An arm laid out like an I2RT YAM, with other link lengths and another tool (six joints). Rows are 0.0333 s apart.
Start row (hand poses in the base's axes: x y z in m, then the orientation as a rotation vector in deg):
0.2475 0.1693 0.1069 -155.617 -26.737 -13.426
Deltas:
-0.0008 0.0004 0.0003 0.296 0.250 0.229
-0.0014 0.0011 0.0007 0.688 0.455 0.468
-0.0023 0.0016 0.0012 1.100 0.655 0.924
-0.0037 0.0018 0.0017 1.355 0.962 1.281
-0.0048 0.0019 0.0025 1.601 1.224 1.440
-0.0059 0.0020 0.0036 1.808 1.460 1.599
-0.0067 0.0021 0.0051 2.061 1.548 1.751
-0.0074 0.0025 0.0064 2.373 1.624 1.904
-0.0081 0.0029 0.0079 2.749 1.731 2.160
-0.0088 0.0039 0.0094 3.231 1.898 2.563
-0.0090 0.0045 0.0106 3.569 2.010 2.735
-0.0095 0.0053 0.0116 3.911 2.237 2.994
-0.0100 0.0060 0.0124 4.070 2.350 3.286
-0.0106 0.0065 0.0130 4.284 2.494 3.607
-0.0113 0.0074 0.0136 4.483 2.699 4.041
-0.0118 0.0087 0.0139 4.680 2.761 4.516
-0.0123 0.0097 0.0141 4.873 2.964 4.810
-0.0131 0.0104 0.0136 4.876 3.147 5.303
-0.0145 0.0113 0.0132 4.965 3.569 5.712
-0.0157 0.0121 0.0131 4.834 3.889 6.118
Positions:
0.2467 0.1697 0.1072 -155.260 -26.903 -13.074
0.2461 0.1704 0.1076 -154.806 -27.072 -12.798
0.2452 0.1709 0.1081 -154.266 -27.526 -12.476
0.2438 0.1711 0.1086 -153.907 -27.854 -12.008
0.2427 0.1712 0.1094 -153.616 -27.931 -11.653
0.2416 0.1713 0.1105 -153.362 -28.025 -11.328
0.2408 0.1714 0.1120 -153.068 -28.140 -11.213
0.2401 0.1718 0.1133 -152.717 -28.244 -11.126
0.2394 0.1722 0.1148 -152.271 -28.460 -10.980
0.2387 0.1732 0.1163 -151.675 -28.825 -10.735
0.2385 0.1738 0.1175 -151.292 -28.936 -10.599
0.2380 0.1746 0.1185 -150.874 -29.126 -10.288
0.2375 0.1753 0.1193 -150.624 -29.437 -10.088
0.2369 0.1758 0.1199 -150.311 -29.763 -9.849
0.2362 0.1767 0.1205 -149.973 -30.221 -9.497
0.2357 0.1780 0.1208 -149.625 -30.773 -9.325
0.2352 0.1790 0.1210 -149.336 -31.048 -9.012
0.2344 0.1797 0.1205 -149.162 -31.637 -8.639
0.2330 0.1806 0.1201 -148.923 -32.024 -7.987
0.2318 0.1814 0.1200 -148.898 -32.493 -7.429

